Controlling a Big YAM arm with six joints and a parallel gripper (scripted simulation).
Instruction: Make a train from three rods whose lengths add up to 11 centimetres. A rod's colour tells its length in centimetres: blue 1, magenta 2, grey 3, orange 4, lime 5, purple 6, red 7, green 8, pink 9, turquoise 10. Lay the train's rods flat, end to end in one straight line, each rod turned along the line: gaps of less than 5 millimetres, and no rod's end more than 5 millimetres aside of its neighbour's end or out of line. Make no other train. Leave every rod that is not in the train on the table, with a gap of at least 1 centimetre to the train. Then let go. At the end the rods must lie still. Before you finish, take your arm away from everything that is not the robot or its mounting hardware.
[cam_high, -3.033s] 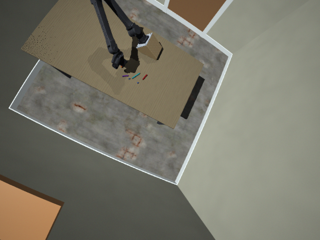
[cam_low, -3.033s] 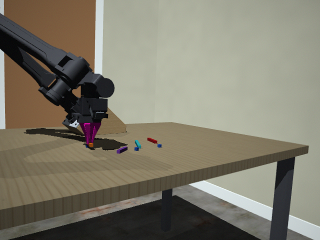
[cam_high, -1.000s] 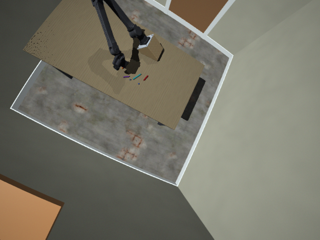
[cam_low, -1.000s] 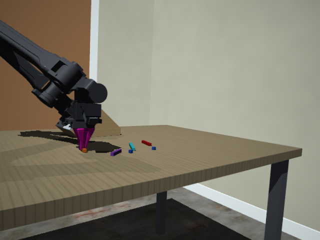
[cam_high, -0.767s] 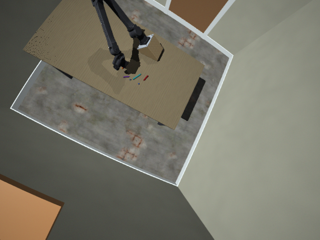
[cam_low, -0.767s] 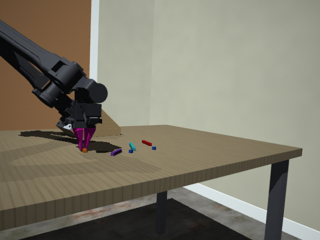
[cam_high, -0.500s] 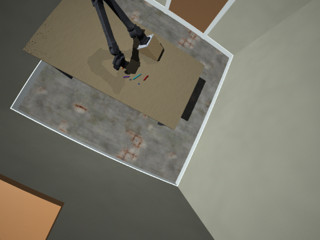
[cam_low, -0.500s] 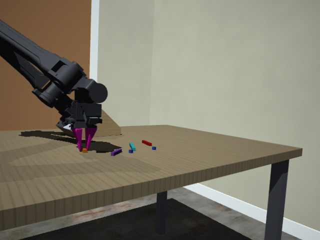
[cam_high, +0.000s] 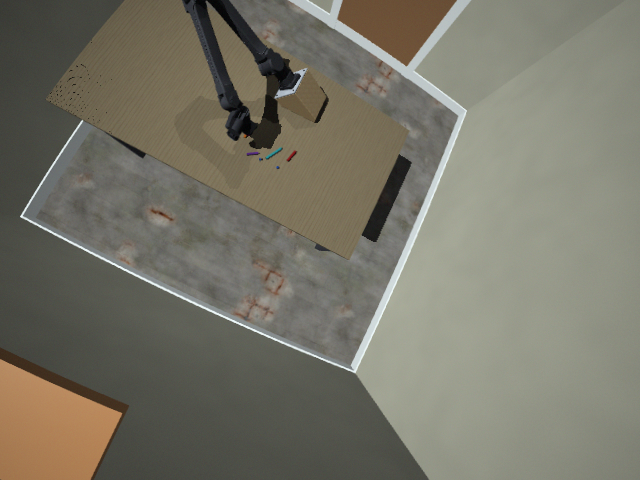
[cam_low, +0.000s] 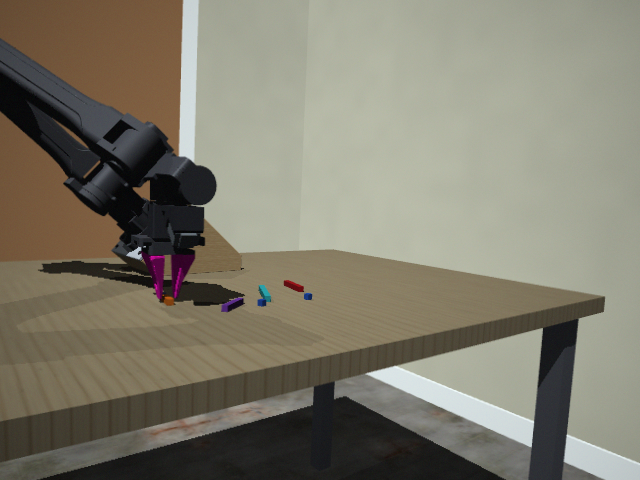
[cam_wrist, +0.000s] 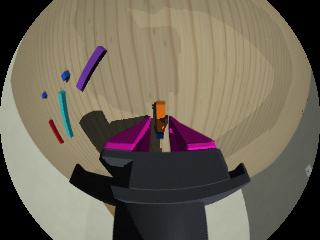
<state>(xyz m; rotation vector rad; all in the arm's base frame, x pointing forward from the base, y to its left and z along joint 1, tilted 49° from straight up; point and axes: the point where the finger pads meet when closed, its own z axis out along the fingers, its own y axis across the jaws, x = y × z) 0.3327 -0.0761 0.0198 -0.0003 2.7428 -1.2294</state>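
Right now the orange rod is 10 mm below my hand. Round my hand: turquoise rod (20 mm ahead, 170 mm to the left, 10 mm below); purple rod (80 mm ahead, 80 mm to the left, 10 mm below); red rod (20 mm behind, 260 mm to the left, 10 mm below).
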